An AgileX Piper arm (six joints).
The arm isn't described. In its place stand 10 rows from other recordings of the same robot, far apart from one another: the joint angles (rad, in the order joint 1, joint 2, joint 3, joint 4, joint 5, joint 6), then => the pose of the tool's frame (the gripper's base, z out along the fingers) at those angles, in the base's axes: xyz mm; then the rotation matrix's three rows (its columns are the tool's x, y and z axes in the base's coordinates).
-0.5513 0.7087 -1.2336 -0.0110 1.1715 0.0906 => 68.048, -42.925, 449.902; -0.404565, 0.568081, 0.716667; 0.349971, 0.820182, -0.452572; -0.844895, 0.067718, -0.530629
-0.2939 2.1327 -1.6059 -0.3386 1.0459 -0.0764 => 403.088, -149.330, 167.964; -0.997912, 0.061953, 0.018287; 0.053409, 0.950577, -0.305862; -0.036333, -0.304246, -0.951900
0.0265 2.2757 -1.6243 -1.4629 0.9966 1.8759 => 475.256, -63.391, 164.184; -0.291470, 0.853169, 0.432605; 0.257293, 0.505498, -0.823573; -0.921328, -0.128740, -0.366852
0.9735 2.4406 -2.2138 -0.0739 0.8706 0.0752 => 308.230, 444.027, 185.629; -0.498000, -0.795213, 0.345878; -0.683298, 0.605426, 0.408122; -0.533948, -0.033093, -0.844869
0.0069 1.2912 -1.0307 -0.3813 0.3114 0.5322 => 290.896, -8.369, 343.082; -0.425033, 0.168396, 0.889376; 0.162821, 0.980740, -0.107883; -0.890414, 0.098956, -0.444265
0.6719 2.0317 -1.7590 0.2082 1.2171 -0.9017 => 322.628, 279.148, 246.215; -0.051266, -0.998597, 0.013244; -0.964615, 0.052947, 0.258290; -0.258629, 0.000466, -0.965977
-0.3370 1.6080 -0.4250 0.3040 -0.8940 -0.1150 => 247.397, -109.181, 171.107; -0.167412, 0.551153, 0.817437; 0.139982, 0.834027, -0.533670; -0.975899, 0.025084, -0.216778
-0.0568 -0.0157 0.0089 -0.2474 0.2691 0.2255 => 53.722, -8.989, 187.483; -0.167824, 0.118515, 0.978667; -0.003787, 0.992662, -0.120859; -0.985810, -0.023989, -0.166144
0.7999 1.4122 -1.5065 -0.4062 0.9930 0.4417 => 229.049, 192.564, 414.939; -0.582425, -0.398495, 0.708507; -0.315981, 0.914038, 0.254344; -0.748957, -0.075738, -0.658276
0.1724 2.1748 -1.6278 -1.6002 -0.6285 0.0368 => 475.437, 137.071, 207.855; 0.651819, -0.456245, 0.605782; -0.707769, -0.079071, 0.702005; -0.272387, -0.886334, -0.374456
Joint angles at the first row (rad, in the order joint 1, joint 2, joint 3, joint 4, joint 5, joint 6):
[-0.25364, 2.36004, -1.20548, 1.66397, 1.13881, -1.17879]
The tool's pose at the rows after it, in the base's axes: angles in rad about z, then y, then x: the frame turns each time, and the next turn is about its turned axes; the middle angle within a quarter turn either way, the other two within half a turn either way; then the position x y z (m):
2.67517, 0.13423, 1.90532, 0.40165, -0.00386, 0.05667
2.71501, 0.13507, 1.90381, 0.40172, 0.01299, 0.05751
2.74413, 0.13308, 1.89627, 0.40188, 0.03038, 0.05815
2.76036, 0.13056, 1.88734, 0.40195, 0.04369, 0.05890
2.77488, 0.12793, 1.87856, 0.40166, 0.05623, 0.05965
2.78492, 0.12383, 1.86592, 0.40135, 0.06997, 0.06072
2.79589, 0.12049, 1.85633, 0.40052, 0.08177, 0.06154
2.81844, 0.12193, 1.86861, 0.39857, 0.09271, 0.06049
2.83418, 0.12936, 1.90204, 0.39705, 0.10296, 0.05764
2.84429, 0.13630, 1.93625, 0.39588, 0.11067, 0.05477
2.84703, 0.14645, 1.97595, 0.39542, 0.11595, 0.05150
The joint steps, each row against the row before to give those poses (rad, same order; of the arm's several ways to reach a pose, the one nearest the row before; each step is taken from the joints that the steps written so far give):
[0.03772, -0.00217, -0.00002, 0.00000, -0.00001, 0.00119]
[0.04211, -0.00194, 0.00002, 0.00208, 0.00001, 0.00080]
[0.04404, 0.00000, -0.00002, 0.01590, 0.00000, 0.00003]
[0.03396, 0.00001, 0.00000, 0.01895, 0.00000, -0.00001]
[0.03200, -0.00003, 0.00004, 0.01872, 0.00000, -0.00002]
[0.03535, 0.00003, -0.00002, 0.02713, 0.00000, 0.00001]
[0.03026, -0.00001, 0.00000, 0.02075, 0.00001, -0.00001]
[0.02877, -0.00002, 0.00000, 0.00092, -0.01447, 0.00003]
[0.02950, 0.00002, 0.00000, 0.00076, -0.03832, -0.00320]
[0.02345, 0.00001, -0.00003, 0.00001, -0.03890, -0.00200]
[0.01838, 0.00001, 0.00000, 0.00120, -0.04566, -0.00422]

